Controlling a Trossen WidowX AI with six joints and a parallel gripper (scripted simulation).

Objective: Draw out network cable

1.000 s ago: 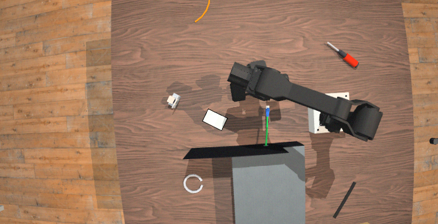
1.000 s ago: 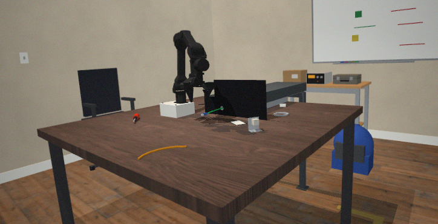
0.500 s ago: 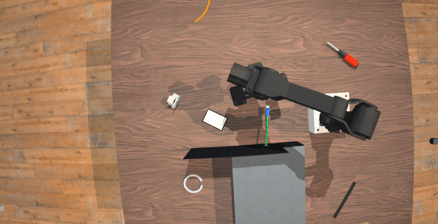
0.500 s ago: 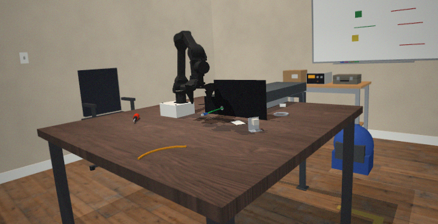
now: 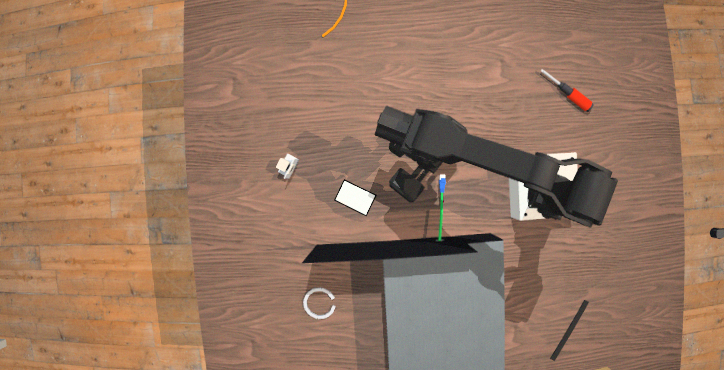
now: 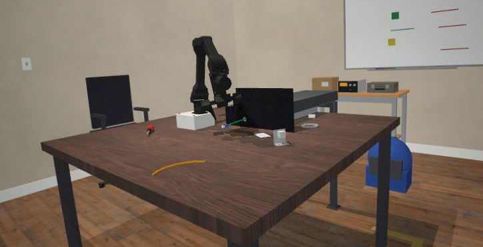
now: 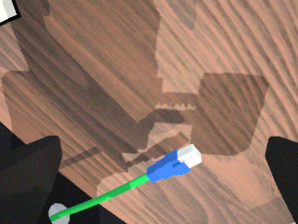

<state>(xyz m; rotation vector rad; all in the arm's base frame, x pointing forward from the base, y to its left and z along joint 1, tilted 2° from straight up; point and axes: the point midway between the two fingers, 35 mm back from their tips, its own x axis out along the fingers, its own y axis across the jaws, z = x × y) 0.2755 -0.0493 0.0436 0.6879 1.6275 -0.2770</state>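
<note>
Right now my hand is 80 mm above the blue plug, 50 mm past it and 40 mm to the right of it. The rest, counted from my hand: black panel 190 mm to the left, 110 mm ahead, 10 mm below; then red screwdriver 350 mm behind, 210 mm to the right, 100 mm below; then white rectangle 150 mm ahead, 110 mm below, 90 mm to the left.
</note>
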